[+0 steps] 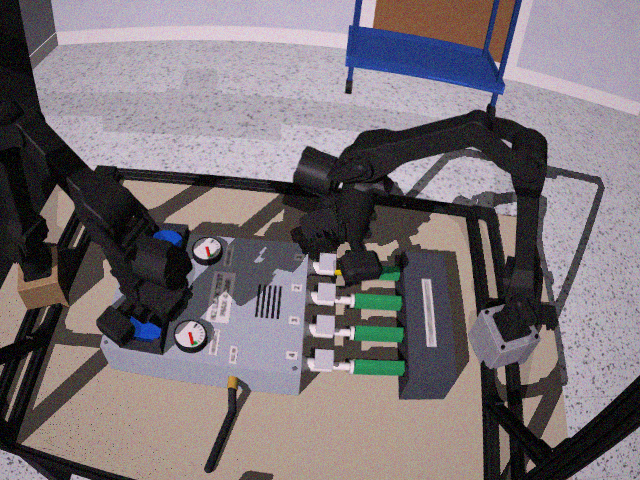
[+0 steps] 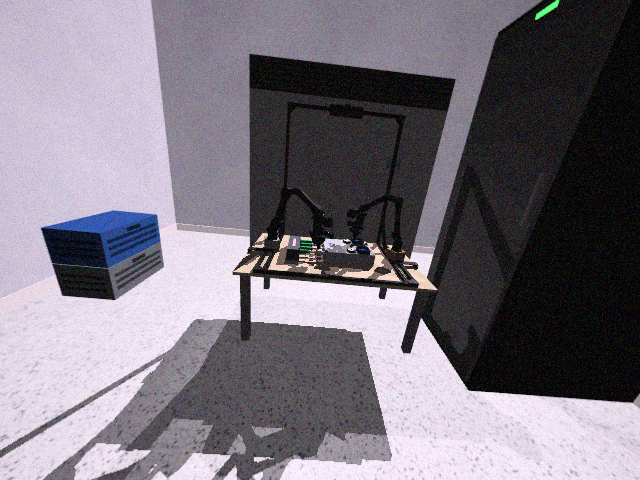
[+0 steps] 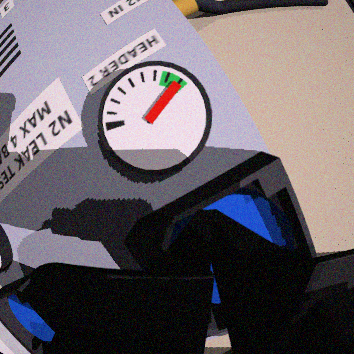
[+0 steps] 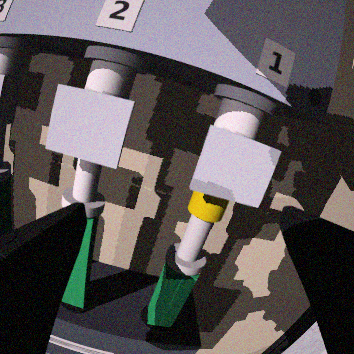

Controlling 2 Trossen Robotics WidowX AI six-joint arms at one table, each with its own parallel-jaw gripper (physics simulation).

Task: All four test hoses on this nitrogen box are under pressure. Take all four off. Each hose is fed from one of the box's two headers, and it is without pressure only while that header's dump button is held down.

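Frame: origin at the left arm's base, x right, y back, z down, level; centimetres.
Seen in the pictures: left gripper, between the fingertips: (image 1: 159, 325) (image 2: 353, 239) (image 3: 206, 218); right gripper, between the fingertips: (image 1: 341, 265) (image 2: 316, 247) (image 4: 186, 216); left arm's base, origin of its link: (image 1: 37, 267) (image 2: 396, 250); right arm's base, origin of its link: (image 1: 511, 324) (image 2: 272, 238).
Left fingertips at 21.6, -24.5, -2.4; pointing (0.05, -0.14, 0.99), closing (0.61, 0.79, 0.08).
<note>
Pixels of each thing's top centre, then the offset from my left fingertips to it, as dx, dy, dz. "pt": a spot on its surface instead.
- dark block, a spot on its surface: (image 1: 430, 329) pt +12.4, -44.2, +2.7
- hose 1, a spot on its surface: (image 4: 170, 298) (image 1: 381, 269) pt -3.9, -42.1, +4.3
- hose 2, a spot on its surface: (image 4: 79, 270) (image 1: 378, 296) pt +1.8, -39.1, +4.3
- hose 3, a spot on its surface: (image 1: 377, 333) pt +9.0, -35.7, +4.3
- hose 4, a spot on its surface: (image 1: 377, 367) pt +15.4, -32.9, +4.3
- header 2, centre of its top: (image 3: 233, 256) (image 1: 143, 326) -1.2, +3.0, +1.1
- header 2 gauge, centre of its top: (image 3: 162, 101) (image 1: 190, 337) +3.0, -4.8, +1.1
- header 1 button, centre of its top: (image 3: 36, 320) (image 1: 164, 243) -18.7, -4.4, +1.1
- black supply hose, a spot on its surface: (image 1: 223, 429) pt +17.1, -5.5, +9.4
The grey nitrogen box (image 1: 237, 329) (image 2: 347, 249) (image 3: 63, 46) lies on the table. Four green test hoses run from its numbered ports to a dark block (image 1: 430, 329): hose 1 (image 1: 390, 273) (image 4: 170, 298), hose 2 (image 1: 377, 301) (image 4: 79, 270), hose 3 (image 1: 377, 333) and hose 4 (image 1: 377, 367). My left gripper (image 1: 134, 319) (image 3: 206, 218) is shut, and its tip rests on the blue dump button of header 2 (image 1: 147, 331) (image 3: 246, 211). The header 2 gauge (image 1: 190, 334) (image 3: 154, 116) has its needle at the green mark. My right gripper (image 1: 358, 267) (image 4: 186, 216) is open around hose 1, near its yellow collar (image 4: 207, 208).
The header 1 button (image 1: 168, 236) and its gauge (image 1: 207, 250) sit at the box's far left corner. A black supply hose (image 1: 223, 429) leaves the near side. Black frame rails (image 1: 485, 248) edge the table. A blue rack (image 1: 423, 57) stands behind. A blue-grey cabinet (image 2: 118, 252) stands on the floor.
</note>
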